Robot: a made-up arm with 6 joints. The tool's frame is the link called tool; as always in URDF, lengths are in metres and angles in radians.
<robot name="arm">
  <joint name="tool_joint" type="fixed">
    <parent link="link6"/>
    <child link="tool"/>
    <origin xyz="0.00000 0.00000 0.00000"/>
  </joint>
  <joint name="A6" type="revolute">
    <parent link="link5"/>
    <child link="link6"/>
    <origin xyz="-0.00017 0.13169 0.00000" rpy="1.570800 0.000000 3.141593"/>
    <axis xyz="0 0 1"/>
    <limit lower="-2.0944" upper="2.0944" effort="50" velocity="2.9"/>
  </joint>
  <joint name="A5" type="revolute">
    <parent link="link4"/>
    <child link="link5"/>
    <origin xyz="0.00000 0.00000 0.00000" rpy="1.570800 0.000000 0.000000"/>
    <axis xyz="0 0 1"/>
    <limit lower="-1.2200" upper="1.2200" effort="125" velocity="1.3"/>
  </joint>
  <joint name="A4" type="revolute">
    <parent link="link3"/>
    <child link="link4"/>
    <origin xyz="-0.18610 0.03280 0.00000" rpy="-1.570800 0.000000 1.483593"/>
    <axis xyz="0 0 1"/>
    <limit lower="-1.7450" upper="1.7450" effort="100" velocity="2.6"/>
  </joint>
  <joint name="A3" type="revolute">
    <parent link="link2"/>
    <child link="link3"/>
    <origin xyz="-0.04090 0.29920 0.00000" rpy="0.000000 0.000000 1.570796"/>
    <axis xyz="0 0 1"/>
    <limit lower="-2.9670" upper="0.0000" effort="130" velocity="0.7"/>
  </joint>
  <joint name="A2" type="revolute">
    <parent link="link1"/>
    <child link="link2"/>
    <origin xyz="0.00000 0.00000 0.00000" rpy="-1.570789 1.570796 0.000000"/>
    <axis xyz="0 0 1"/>
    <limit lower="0.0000" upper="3.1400" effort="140" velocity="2.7"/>
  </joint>
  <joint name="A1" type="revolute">
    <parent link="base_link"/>
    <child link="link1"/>
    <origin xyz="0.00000 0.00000 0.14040"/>
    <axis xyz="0 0 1"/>
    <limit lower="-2.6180" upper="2.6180" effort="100" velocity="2.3"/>
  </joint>
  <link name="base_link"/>
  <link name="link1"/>
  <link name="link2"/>
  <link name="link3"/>
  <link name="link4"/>
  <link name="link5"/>
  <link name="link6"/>
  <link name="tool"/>
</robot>
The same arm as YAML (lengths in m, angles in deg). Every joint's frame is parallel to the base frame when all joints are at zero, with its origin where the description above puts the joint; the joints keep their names.
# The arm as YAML. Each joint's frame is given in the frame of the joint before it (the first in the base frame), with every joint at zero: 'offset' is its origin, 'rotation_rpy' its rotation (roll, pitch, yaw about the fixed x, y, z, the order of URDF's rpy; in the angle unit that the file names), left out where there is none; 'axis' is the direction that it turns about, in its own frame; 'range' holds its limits. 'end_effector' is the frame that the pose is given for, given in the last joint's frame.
length_unit: m
angle_unit: deg
chain:
  - id: A1
    offset: [0.0, 0.0, 0.1404]
    axis: [0.0, 0.0, 1.0]
    range: [-150.0, 150.0]
  - id: A2
    offset: [0.0, 0.0, 0.0]
    axis: [0.0, 1.0, 0.0]
    range: [0.0, 179.91]
  - id: A3
    offset: [-0.2992, 0.0, 0.0409]
    axis: [0.0, 1.0, 0.0]
    range: [-170.0, 0.0]
  - id: A4
    offset: [0.1861, 0.0, 0.0328]
    axis: [0.9962, 0.0, 0.0871]
    range: [-99.98, 99.98]
  - id: A5
    offset: [0.0, 0.0, 0.0]
    axis: [0.0, 1.0, 0.0]
    range: [-69.9, 69.9]
  - id: A6
    offset: [0.1312, 0.0, 0.0113]
    axis: [0.9962, 0.0, 0.0871]
    range: [-120.0, 120.0]
end_effector:
  offset: [0.0, 0.0, 0.0]
  rotation_rpy: [0.0, 85.0, 0.0]

